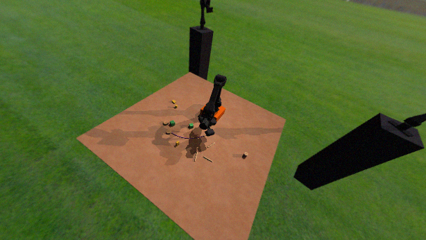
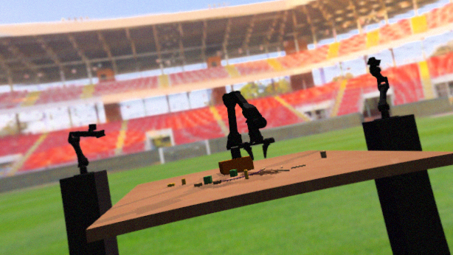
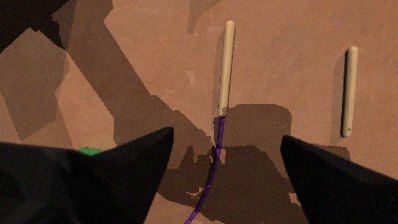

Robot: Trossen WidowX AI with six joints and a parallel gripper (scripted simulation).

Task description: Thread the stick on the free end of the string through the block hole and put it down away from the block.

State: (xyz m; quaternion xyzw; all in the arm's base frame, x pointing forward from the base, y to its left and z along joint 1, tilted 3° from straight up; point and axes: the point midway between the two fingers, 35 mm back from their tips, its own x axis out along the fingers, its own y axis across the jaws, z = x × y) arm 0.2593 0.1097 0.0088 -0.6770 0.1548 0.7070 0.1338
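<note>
The thin wooden stick lies 6 cm below my gripper tip, 1 cm to the left of it and 1 cm behind it. The rest, counted from my gripper tip: green cube: 28 cm to the right, 11 cm ahead, 4 cm below; then yellow piece: 21 cm ahead, 9 cm to the right, 4 cm below; then round wooden button: 23 cm to the right, 19 cm ahead, 5 cm below.
</note>
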